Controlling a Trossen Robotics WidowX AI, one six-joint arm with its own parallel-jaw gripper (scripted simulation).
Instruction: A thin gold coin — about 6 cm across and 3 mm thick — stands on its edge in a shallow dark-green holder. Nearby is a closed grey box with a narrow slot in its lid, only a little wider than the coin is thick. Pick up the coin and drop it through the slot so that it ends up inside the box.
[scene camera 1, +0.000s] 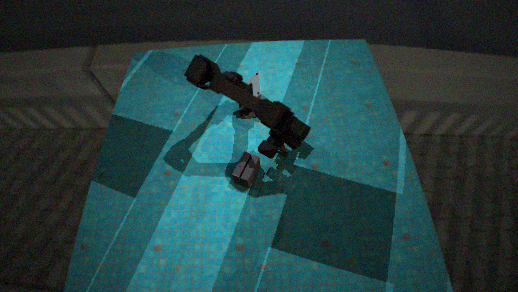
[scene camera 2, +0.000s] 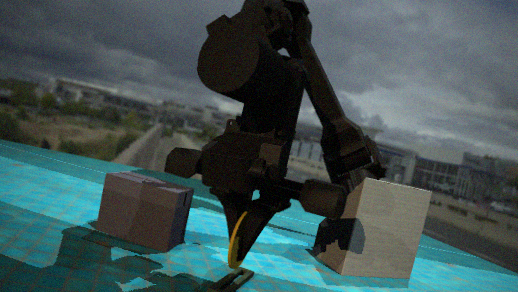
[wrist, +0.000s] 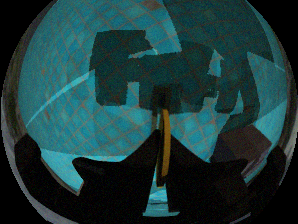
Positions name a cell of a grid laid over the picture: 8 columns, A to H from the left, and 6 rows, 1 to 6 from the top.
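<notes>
My gripper (scene camera 2: D6), holding a gold coin (wrist: E5). Gripper (wrist: E4) in the wrist view too.
</notes>
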